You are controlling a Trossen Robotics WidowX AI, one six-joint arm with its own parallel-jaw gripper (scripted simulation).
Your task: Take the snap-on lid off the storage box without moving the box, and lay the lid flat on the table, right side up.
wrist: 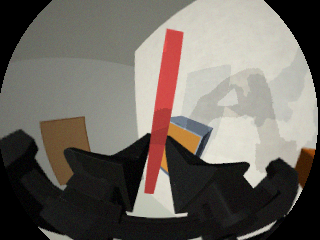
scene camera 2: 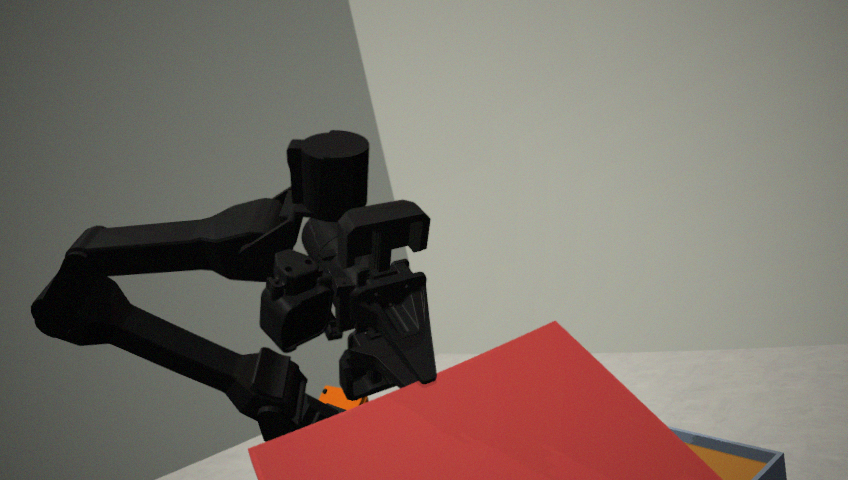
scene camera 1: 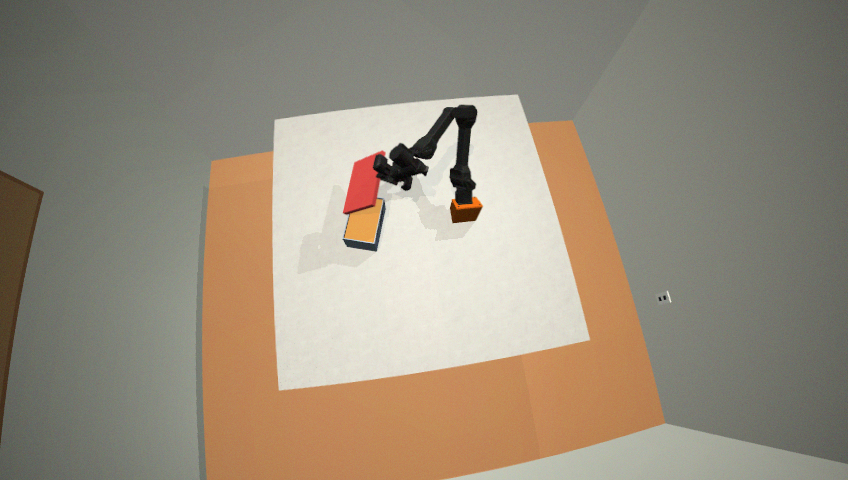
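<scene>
I see my gripper in scene camera 1 and in the wrist view, and it carries a red lid. A storage box is here too.
</scene>
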